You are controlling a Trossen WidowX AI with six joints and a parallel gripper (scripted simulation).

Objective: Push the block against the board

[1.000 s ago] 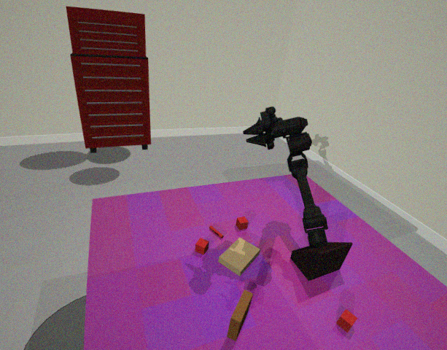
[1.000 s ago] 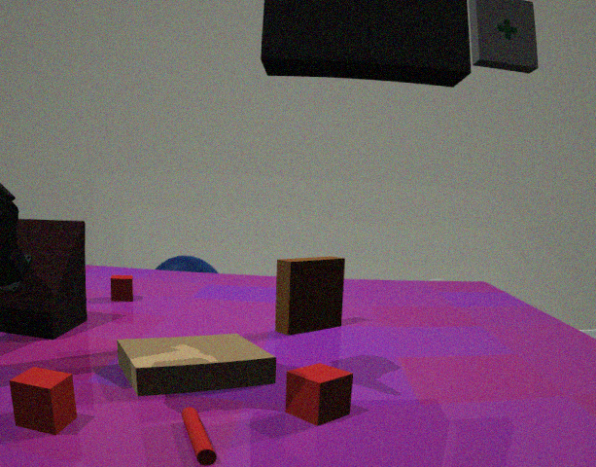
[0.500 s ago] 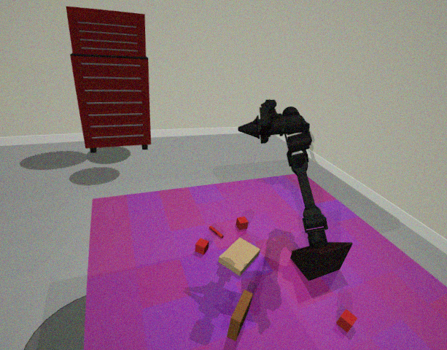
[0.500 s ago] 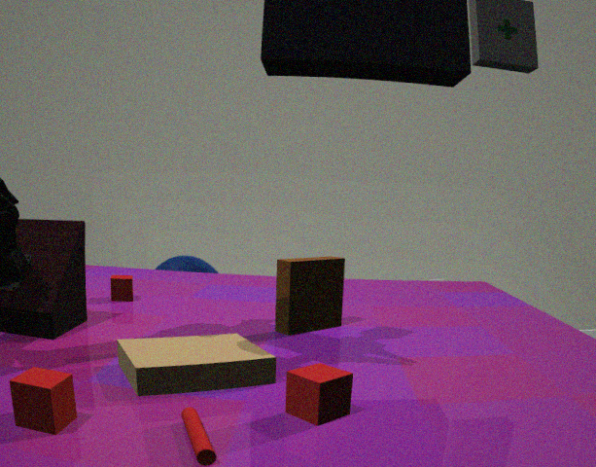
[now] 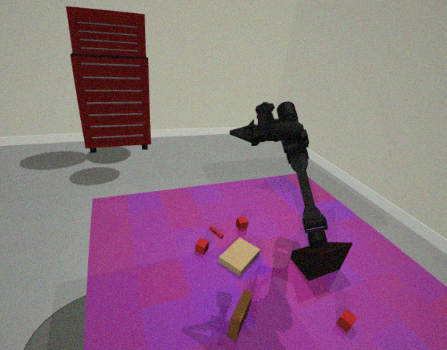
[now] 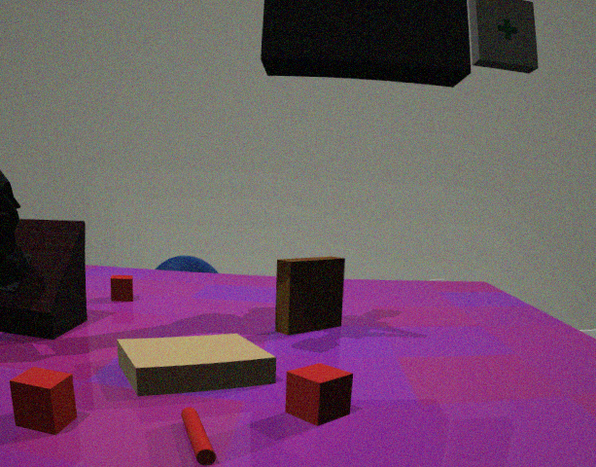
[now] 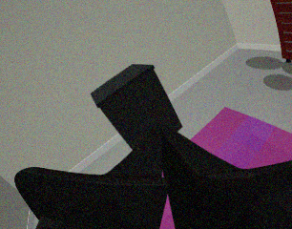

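My gripper tip is 30 mm short of the brown square block, 290 mm to the right of it and 460 mm above it. The rest, counted from my gripper tip: tan board: 90 mm behind, 50 mm to the left, 500 mm below.
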